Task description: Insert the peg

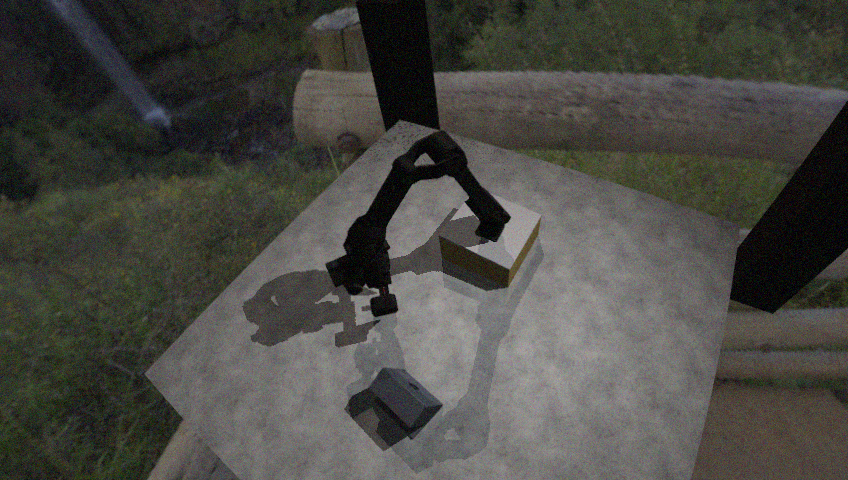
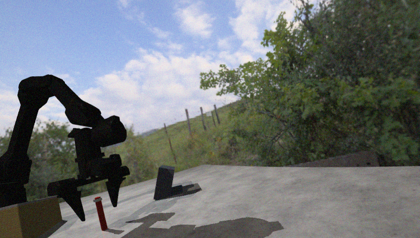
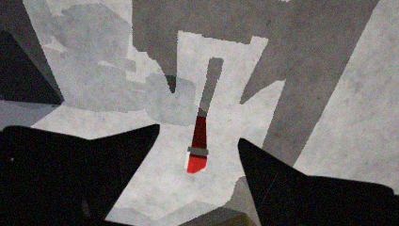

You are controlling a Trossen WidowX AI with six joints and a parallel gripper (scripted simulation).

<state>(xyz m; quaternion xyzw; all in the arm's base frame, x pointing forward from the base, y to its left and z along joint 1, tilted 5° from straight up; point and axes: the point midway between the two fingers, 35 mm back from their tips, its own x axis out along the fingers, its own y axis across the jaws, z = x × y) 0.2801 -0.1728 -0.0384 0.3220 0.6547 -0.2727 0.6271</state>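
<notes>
The dark sloped panel lies 20 cm ahead of my gripper tip, 18 cm to the left of it and 1 cm above it. The rest, counted from my gripper tip: red peg (2 cm above).
</notes>
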